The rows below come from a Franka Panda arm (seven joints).
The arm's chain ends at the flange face. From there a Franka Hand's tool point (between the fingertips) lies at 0.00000 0.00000 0.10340 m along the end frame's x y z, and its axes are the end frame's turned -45 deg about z.
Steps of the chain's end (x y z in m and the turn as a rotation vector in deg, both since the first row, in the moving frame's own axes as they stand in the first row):
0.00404, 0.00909, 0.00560, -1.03, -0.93, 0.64
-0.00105, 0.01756, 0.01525, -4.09, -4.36, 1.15
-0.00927, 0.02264, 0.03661, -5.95, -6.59, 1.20
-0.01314, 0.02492, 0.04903, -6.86, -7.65, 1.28
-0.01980, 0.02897, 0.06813, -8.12, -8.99, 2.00
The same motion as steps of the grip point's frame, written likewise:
-0.00607, 0.00940, 0.00557, -0.07, -1.39, 0.64
-0.02392, 0.01122, 0.01469, 0.19, -5.98, 1.15
-0.03849, 0.00847, 0.03537, 0.45, -8.87, 1.20
-0.04532, 0.00712, 0.04737, 0.56, -10.26, 1.28
-0.05613, 0.00500, 0.06583, 0.62, -12.10, 2.00

